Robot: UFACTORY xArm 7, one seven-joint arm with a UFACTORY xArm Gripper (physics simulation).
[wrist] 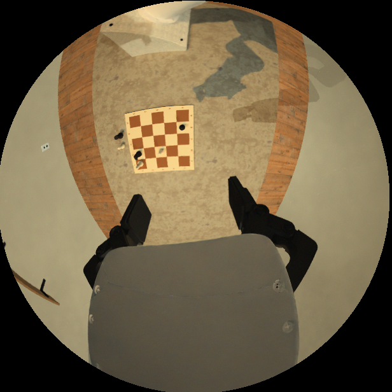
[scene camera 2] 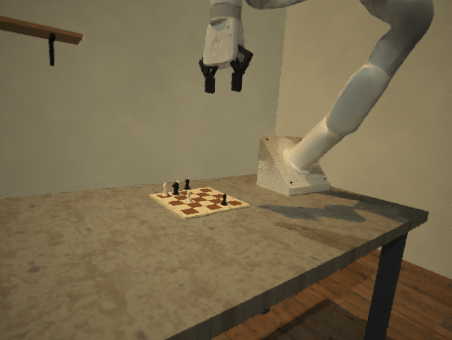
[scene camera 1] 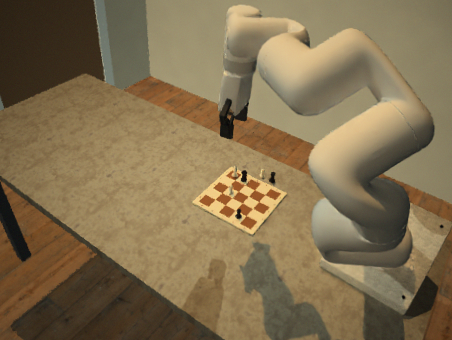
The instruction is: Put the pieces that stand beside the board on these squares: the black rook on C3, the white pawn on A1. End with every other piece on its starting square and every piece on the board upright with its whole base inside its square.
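Where they show: gripper, fingertip midpoint: (scene camera 2: 222,92) (scene camera 1: 233,128); arm's base at its link origin: (scene camera 2: 297,161).
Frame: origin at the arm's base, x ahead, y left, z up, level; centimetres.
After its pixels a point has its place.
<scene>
The board (scene camera 1: 199,201) {y 13.2, x 51.6, z -10.0 cm} (scene camera 2: 188,216) {y 14.5, x 52.0, z -10.0 cm} (wrist: 165,171) lies flat on the table. The black rook (scene camera 1: 272,177) {y -11.1, x 40.9, z -8.8 cm} (scene camera 2: 187,184) {y -10.9, x 41.2, z -8.9 cm} (wrist: 119,135) stands upright off the board, beside its edge. The white pawn (scene camera 1: 262,173) {y -10.8, x 44.8, z -9.2 cm} (wrist: 121,147) stands beside the rook, also off the board; in scene camera 2 it is mostly hidden behind the black piece on the board. My gripper (scene camera 1: 227,136) {y 11.3, x 42.5, z 20.8 cm} (scene camera 2: 223,91) {y 11.3, x 42.5, z 20.8 cm} (wrist: 185,197) is open and empty, high above the table and away from the pieces.
On the board stand a white piece (scene camera 1: 235,172) {y -4.0, x 51.2, z -8.4 cm} (scene camera 2: 165,189) {y -3.8, x 51.6, z -7.9 cm} (wrist: 140,164) on a corner square, a black piece (scene camera 1: 244,176) {y -4.1, x 47.6, z -8.0 cm} (scene camera 2: 175,188) {y -4.2, x 48.2, z -8.0 cm} (wrist: 138,155) beside it, another white piece (scene camera 1: 231,190) {y 3.5, x 46.8, z -8.7 cm} (scene camera 2: 189,197) {y 3.8, x 47.0, z -8.7 cm} (wrist: 161,150) and a black pawn (scene camera 1: 239,213) {y 9.9, x 38.5, z -8.4 cm} (scene camera 2: 224,199) {y 10.0, x 38.9, z -8.3 cm} (wrist: 182,127). The arm's base plate (scene camera 1: 365,280) {y 7.1, x -0.9, z -7.0 cm} (scene camera 2: 310,188) {y 7.9, x -0.1, z -8.9 cm} is on the table.
</scene>
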